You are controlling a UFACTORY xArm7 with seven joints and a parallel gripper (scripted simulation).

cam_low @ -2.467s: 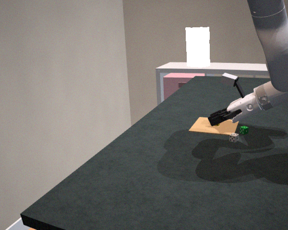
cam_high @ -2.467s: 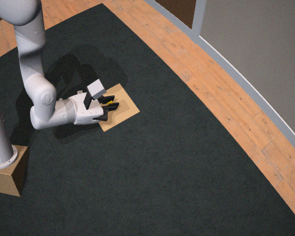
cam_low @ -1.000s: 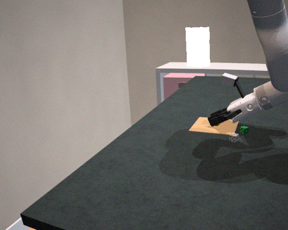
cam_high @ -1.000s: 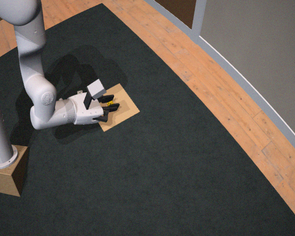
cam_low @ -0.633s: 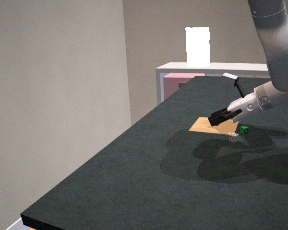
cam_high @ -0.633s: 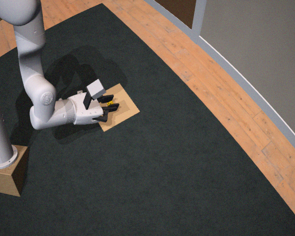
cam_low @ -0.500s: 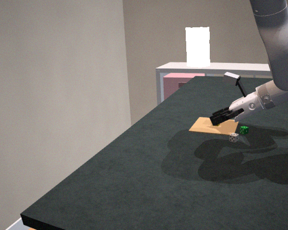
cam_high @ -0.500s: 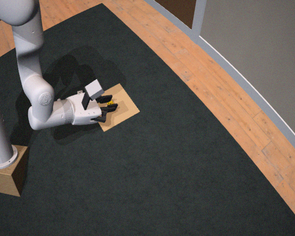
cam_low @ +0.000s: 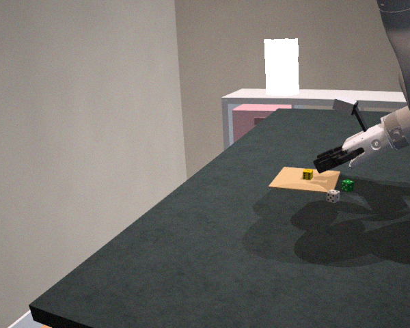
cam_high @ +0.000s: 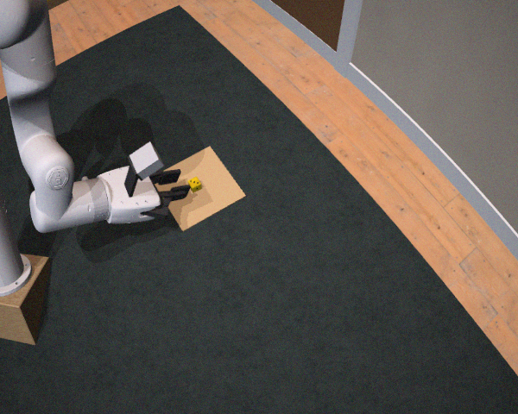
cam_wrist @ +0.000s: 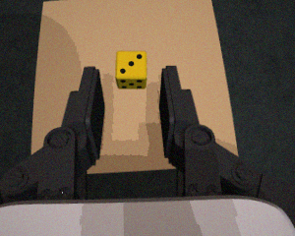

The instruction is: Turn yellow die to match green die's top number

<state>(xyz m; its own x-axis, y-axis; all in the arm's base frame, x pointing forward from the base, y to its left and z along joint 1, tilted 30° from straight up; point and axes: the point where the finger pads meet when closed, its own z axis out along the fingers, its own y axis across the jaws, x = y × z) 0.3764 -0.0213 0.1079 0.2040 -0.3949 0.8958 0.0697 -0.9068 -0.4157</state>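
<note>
My hand is 40 mm short of the yellow die and 40 mm above it. Round my hand: white die (40 mm behind, 100 mm to the left, 40 mm below); green die (60 mm behind, 30 mm to the left, 40 mm below); tan mat (40 mm ahead, 50 mm below).
</note>
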